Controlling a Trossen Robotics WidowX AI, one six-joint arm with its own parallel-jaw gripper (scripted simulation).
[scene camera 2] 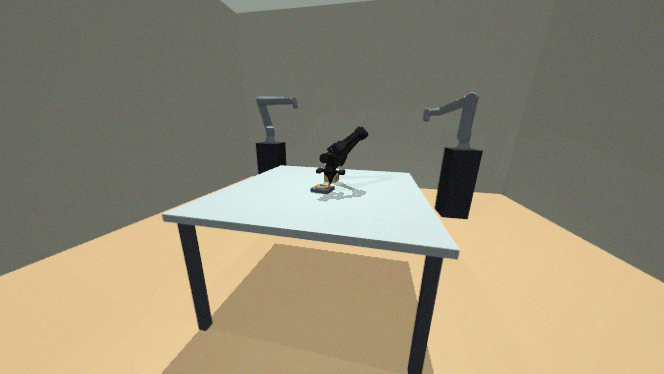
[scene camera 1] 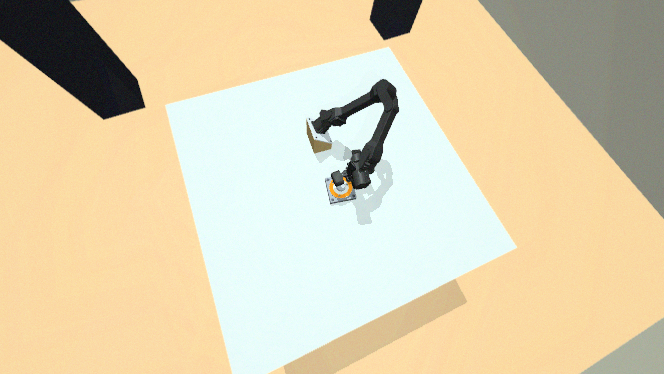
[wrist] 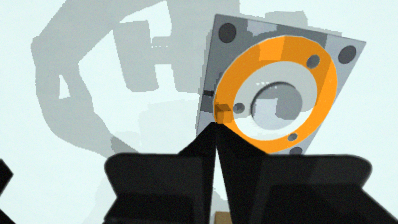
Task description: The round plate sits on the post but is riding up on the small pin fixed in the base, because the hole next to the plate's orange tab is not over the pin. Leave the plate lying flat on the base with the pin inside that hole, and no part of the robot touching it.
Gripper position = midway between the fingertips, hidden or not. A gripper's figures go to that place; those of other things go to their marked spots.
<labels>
The gripper [wrist: 215, 127]: 0.11 m from the lens. A round plate [wrist: 283, 58]: 0.12 m from the lens. A square grey base [wrist: 231, 35] is 0.12 m from the lens.
</labels>
